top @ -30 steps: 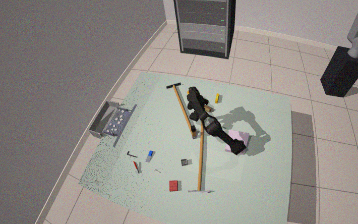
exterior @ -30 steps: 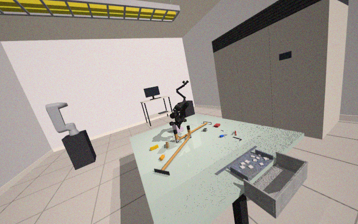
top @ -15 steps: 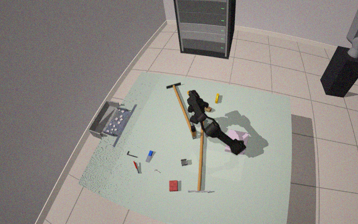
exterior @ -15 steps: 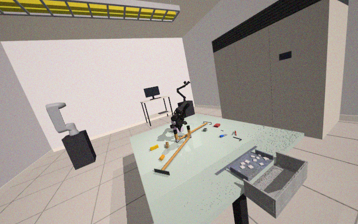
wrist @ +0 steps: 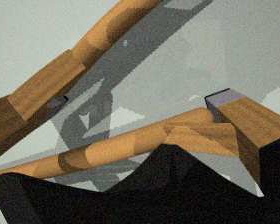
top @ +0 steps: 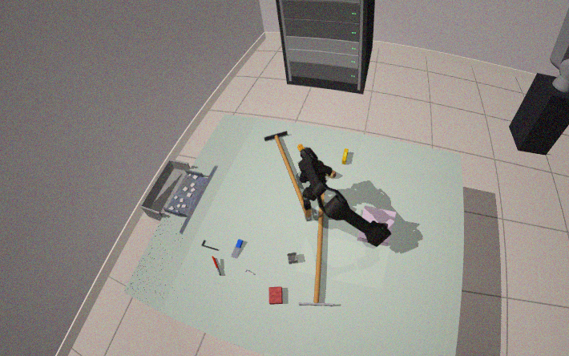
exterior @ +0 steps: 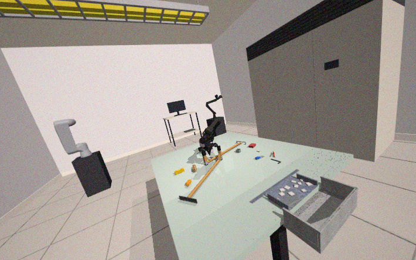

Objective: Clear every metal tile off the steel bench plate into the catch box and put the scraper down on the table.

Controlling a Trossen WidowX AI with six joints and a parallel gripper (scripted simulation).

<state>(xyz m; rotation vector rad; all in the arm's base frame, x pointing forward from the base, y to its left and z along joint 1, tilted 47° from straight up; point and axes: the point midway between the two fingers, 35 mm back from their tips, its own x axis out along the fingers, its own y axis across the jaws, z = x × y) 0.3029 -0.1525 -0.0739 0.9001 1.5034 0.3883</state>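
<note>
Now: the long scraper 17 cm ahead of my gripper tip, 15 cm to the right of it and 2 cm below it. Round my gripper tip: yellow block (30 cm to the right, 10 cm behind, 6 cm below); then grey cube (32 cm to the left, 7 cm below, 6 cm ahead); then wooden block (18 cm to the right, 6 cm below, 2 cm behind).
</note>
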